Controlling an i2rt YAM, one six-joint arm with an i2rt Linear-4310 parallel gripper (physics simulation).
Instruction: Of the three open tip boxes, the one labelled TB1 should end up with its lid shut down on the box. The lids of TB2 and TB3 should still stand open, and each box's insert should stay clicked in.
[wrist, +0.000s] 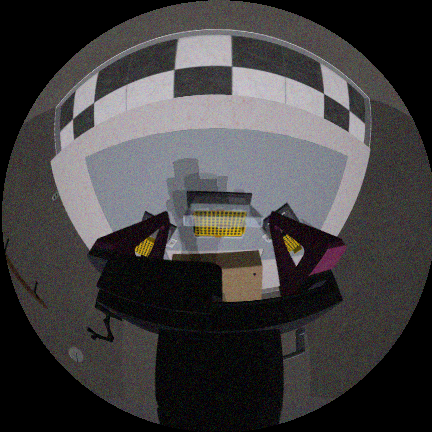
In view: the gripper (219, 216), a clear lid (221, 214) and a grey-blue mat (152, 173).
